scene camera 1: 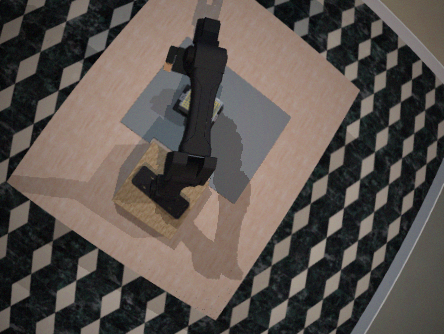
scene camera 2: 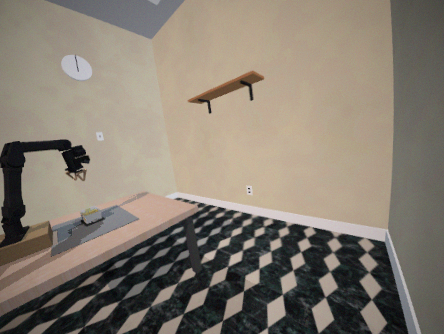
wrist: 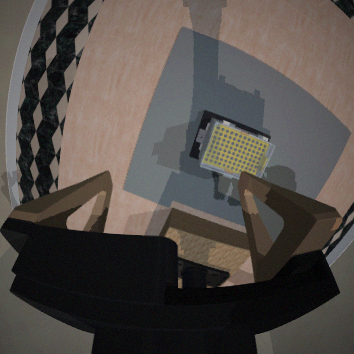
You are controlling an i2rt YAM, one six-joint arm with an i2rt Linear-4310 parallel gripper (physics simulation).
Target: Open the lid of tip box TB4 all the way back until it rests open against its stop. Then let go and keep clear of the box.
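Pixels of known places: gripper, fingertip midpoint: (scene camera 2: pixel 80 180) (wrist: pixel 174 177); arm's base, origin of the base link: (scene camera 1: pixel 160 192) (scene camera 2: pixel 16 236) (wrist: pixel 193 270).
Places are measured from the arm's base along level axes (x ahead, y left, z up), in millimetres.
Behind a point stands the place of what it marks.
Observation:
The tip box (scene camera 1: pixel 186 104) {x 280, y 123, z 3 mm} (scene camera 2: pixel 91 216) {x 319, y 24, z -30 mm} (wrist: pixel 235 147) {x 328, y 98, z 3 mm} stands on the grey mat (scene camera 1: pixel 262 120) {x 448, y -127, z -74 mm} (scene camera 2: pixel 120 215) {x 469, y -22, z -74 mm} (wrist: pixel 160 115) {x 305, y 245, z -74 mm}. It has a yellow rack with a grid of holes, clear walls and a dark base. A clear lid seems to lie over the rack, but its angle is hard to tell. No TB4 label is readable. The arm hides part of the box in scene camera 1. My gripper (scene camera 2: pixel 76 175) {x 312, y 191, z 194 mm} (wrist: pixel 174 177) {x 312, y 191, z 194 mm} is open and empty, high above the table and apart from the box. In the wrist view the box is beyond the right finger's tip.
The arm's base stands on a wooden block (scene camera 1: pixel 155 162) {x 65, y 76, z 1 mm} (scene camera 2: pixel 37 239) {x 90, y -110, z -19 mm} (wrist: pixel 212 247) {x 102, y 5, z -2 mm} beside the mat. The pink wooden table (scene camera 1: pixel 310 92) {x 679, y -209, z -77 mm} (scene camera 2: pixel 162 206) {x 717, y -146, z -77 mm} (wrist: pixel 110 75) {x 342, y 386, z -77 mm} carries both. Arm shadows cross the mat. A wall shelf (scene camera 2: pixel 227 89) hangs far behind.

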